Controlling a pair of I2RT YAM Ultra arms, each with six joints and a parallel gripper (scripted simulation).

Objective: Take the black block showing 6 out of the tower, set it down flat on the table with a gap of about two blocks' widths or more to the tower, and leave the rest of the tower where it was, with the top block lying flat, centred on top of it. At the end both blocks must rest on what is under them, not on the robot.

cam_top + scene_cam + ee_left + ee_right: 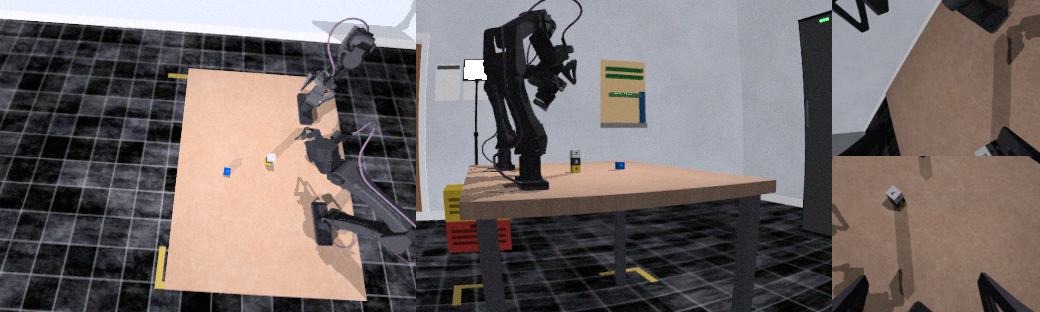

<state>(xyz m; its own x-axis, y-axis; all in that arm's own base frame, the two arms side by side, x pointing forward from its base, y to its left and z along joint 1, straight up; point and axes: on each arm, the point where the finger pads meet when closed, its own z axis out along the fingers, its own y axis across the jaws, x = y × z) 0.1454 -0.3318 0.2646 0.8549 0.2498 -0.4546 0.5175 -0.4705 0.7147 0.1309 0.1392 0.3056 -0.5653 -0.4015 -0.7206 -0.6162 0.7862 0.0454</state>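
My right hand is 270 mm above the black block showing 6, 200 mm to the right of it and 110 mm short of it. From my right hand the other things lie so: grey block showing 7: 240 mm below, 200 mm to the left, 110 mm ahead.
My left gripper is now 100 mm short of the grey block showing 7, 20 mm to the right of it and 200 mm above it. From my left hand the other things lie so: black block showing 6: 100 mm ahead, 20 mm to the left, 230 mm below.
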